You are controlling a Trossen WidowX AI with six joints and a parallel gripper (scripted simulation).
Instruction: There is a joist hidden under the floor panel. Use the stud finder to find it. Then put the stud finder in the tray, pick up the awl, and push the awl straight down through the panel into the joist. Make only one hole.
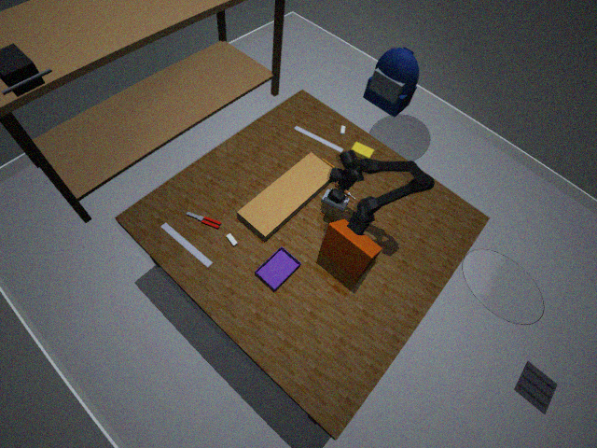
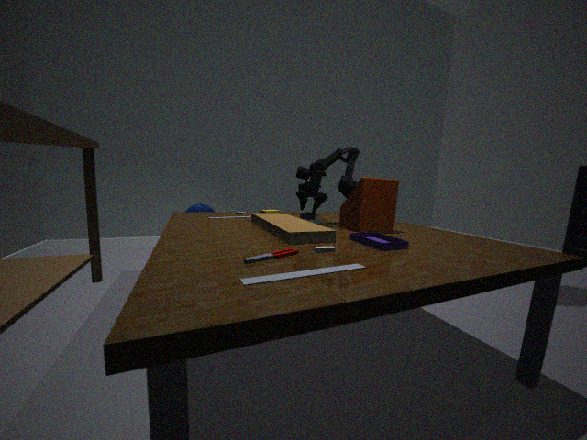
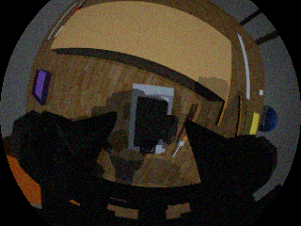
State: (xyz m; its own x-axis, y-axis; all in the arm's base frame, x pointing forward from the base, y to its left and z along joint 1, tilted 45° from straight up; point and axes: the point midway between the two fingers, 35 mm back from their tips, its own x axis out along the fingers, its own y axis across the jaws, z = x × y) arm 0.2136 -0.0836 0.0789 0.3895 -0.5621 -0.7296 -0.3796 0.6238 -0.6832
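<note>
Right now the stud finder is 20 mm behind my gripper tip, 10 mm to the right of it and 20 mm below it. Also, from my gripper tip: awl (10 mm behind, 80 mm to the right, 60 mm below); yellow block (130 mm ahead, 340 mm to the right, 50 mm below); purple tray (120 mm behind, 440 mm to the left, 50 mm below).
</note>
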